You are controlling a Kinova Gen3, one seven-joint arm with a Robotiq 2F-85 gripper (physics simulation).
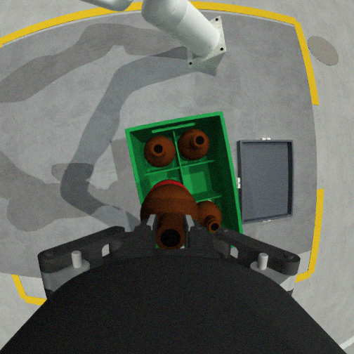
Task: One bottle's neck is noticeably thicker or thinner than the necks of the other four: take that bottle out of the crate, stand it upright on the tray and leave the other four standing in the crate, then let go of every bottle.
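My gripper is shut on the neck of a brown bottle with a red band. The bottle is upright and looks large and near, held above the green crate. Two brown bottles stand in the crate's far compartments, a left bottle and a right bottle. Another brown bottle stands in the near right part, partly covered by the gripper. The near left part of the crate is hidden behind the held bottle and gripper. The dark grey tray lies right of the crate, with no bottle on it.
The robot's white base stands beyond the crate at the top. A yellow line borders the grey floor area. The crate's high right wall lies between the held bottle and the tray. Arm shadows fall left of the crate.
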